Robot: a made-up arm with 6 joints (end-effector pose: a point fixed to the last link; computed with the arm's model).
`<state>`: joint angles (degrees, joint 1 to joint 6).
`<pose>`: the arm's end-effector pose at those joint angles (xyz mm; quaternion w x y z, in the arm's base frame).
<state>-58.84 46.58 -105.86 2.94 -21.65 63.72</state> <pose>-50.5 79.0 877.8 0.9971 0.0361 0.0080 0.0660</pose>
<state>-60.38 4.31 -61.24 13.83 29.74 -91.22</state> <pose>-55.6 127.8 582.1 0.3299 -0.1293 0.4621 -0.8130</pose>
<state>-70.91 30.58 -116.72 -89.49 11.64 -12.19</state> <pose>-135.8 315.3 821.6 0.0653 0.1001 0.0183 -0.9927</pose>
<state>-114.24 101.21 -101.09 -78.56 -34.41 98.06</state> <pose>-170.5 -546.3 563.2 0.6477 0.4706 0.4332 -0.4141</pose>
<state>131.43 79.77 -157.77 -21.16 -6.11 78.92</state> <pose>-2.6 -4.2 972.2 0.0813 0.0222 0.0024 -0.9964</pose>
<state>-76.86 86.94 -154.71 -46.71 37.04 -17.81</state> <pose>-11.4 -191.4 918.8 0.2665 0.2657 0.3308 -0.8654</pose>
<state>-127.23 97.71 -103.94 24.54 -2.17 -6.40</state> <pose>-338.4 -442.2 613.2 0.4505 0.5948 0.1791 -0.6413</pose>
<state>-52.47 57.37 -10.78 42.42 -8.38 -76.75</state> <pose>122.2 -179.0 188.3 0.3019 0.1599 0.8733 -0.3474</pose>
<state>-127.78 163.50 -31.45 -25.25 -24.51 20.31</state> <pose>-85.2 -145.8 -237.7 0.0271 0.8810 0.4472 0.1521</pose>
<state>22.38 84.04 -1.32 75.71 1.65 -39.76</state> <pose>128.7 56.9 49.8 0.0835 0.1160 0.9878 0.0625</pose>
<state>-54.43 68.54 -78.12 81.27 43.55 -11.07</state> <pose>258.2 -215.2 617.4 0.6628 0.4077 0.5415 0.3182</pose>
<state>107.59 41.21 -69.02 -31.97 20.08 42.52</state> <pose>-20.0 138.1 652.4 0.4459 -0.3967 0.4589 0.6582</pose>
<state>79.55 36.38 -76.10 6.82 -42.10 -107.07</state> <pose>1.4 -47.1 772.9 0.9794 -0.0301 0.0394 -0.1956</pose>
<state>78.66 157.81 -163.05 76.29 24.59 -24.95</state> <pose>112.2 815.9 310.7 0.1830 -0.3114 0.6089 0.7063</pose>
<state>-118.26 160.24 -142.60 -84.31 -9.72 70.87</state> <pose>-380.1 -751.0 124.9 0.3175 0.5801 0.5130 -0.5473</pose>
